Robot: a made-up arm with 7 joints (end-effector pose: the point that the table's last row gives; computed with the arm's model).
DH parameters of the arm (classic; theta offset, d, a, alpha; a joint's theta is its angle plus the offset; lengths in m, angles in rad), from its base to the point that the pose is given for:
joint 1: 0 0.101 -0.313 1.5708
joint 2: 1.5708 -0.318 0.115 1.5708
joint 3: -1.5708 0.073 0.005 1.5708
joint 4: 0 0.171 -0.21 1.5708
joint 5: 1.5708 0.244 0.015 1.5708
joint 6: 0 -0.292 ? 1.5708
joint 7: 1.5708 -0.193 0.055 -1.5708
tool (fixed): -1.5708 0.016 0 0
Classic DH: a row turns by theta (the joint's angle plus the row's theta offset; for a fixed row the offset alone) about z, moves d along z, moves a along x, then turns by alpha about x.
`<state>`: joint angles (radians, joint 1 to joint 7).
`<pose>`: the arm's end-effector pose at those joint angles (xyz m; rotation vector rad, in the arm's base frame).
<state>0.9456 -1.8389 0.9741 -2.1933 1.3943 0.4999 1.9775</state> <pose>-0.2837 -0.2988 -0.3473 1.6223 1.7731 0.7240</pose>
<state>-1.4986 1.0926 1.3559 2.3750 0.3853 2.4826 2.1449</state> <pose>0.2968 0.8987 0.1681 -1.0549 -0.8632 -0.0215</pose>
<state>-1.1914 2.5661 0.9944 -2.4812 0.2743 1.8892 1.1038</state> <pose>0.0426 0.9870 0.0546 -2.1618 -0.8067 -0.6079</pose>
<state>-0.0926 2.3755 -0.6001 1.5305 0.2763 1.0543 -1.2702</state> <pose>0.0857 0.6449 -0.0846 0.6557 -0.6223 -1.0662</pose>
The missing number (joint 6, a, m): 0.032
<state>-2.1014 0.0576 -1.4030 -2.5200 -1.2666 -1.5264 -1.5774</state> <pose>-0.1236 0.1372 0.1651 -0.2346 1.1989 -0.8830</pose>
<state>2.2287 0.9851 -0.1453 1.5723 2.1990 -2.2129 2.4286</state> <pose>-0.0081 -0.7637 0.2095 0.4648 0.7446 2.7435</pose>
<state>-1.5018 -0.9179 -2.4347 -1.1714 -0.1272 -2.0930 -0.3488</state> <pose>0.3106 -0.3682 0.1134 0.1696 0.1623 0.3794</pose>
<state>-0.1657 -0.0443 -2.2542 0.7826 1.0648 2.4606 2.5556</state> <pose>-0.4073 0.6143 0.1955 0.2397 -2.9601 -0.4478</pose>
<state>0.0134 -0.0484 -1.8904 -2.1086 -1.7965 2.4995 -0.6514</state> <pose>0.0867 -0.1108 0.2838 -0.9605 -1.6868 -0.3067</pose>
